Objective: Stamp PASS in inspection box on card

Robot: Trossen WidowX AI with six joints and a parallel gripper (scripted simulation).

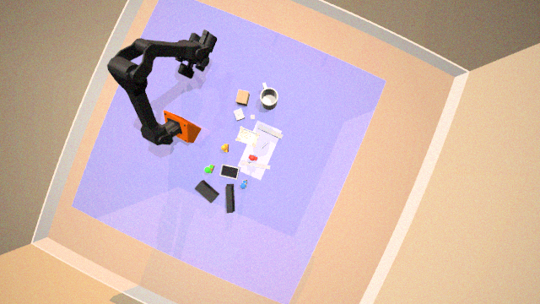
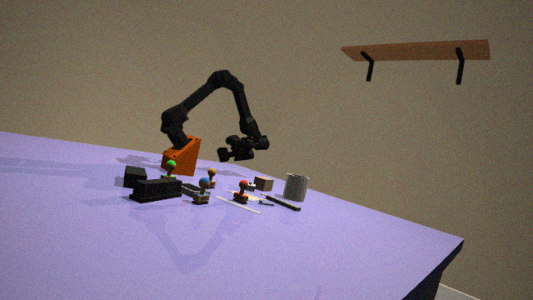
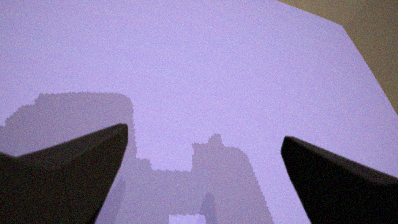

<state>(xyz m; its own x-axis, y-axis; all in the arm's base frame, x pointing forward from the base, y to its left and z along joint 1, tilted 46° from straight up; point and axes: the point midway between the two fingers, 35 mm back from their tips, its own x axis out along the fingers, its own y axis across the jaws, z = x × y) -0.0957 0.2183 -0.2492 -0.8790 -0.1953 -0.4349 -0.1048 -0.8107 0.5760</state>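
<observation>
Right now the green stamp is 310 mm ahead of my gripper tip, 480 mm to the right of it and 30 mm below it. The rest, counted from my gripper tip: white mug (450 mm ahead, 50 mm to the right, 20 mm below); then tan box (340 mm ahead, 90 mm to the right, 30 mm below); then orange-knobbed stamp (350 mm ahead, 350 mm to the right, 30 mm below).
</observation>
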